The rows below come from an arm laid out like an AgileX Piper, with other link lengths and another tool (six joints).
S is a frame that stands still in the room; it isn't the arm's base.
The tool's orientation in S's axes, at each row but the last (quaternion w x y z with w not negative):
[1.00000 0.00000 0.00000 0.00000]
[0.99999 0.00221 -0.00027 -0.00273]
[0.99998 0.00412 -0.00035 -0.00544]
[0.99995 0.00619 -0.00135 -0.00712]
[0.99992 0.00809 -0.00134 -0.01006]
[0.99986 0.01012 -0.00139 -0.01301]
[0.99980 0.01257 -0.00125 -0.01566]
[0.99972 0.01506 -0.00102 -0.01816]
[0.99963 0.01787 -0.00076 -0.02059]
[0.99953 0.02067 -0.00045 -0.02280]
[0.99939 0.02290 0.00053 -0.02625]
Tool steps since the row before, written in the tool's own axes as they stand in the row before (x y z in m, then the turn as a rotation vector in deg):
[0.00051 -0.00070 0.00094 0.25 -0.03 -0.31]
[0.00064 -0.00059 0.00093 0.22 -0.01 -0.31]
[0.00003 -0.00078 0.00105 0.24 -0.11 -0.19]
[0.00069 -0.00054 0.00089 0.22 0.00 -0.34]
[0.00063 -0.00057 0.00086 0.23 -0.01 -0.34]
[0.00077 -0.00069 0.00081 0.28 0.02 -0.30]
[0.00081 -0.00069 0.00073 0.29 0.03 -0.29]
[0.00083 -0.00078 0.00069 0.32 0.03 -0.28]
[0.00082 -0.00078 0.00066 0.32 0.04 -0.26]
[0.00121 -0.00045 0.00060 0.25 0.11 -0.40]
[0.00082 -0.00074 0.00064 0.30 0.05 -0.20]
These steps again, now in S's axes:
[0.00051 -0.00070 0.00094 0.25 -0.03 -0.31]
[0.00064 -0.00060 0.00093 0.22 -0.01 -0.31]
[0.00002 -0.00079 0.00104 0.24 -0.11 -0.19]
[0.00068 -0.00056 0.00089 0.22 0.00 -0.34]
[0.00062 -0.00060 0.00085 0.23 -0.01 -0.34]
[0.00075 -0.00073 0.00080 0.28 0.02 -0.30]
[0.00079 -0.00073 0.00071 0.29 0.03 -0.29]
[0.00080 -0.00083 0.00067 0.32 0.03 -0.28]
[0.00079 -0.00084 0.00063 0.32 0.04 -0.26]
[0.00119 -0.00053 0.00058 0.26 0.11 -0.40]
[0.00078 -0.00081 0.00060 0.30 0.04 -0.20]

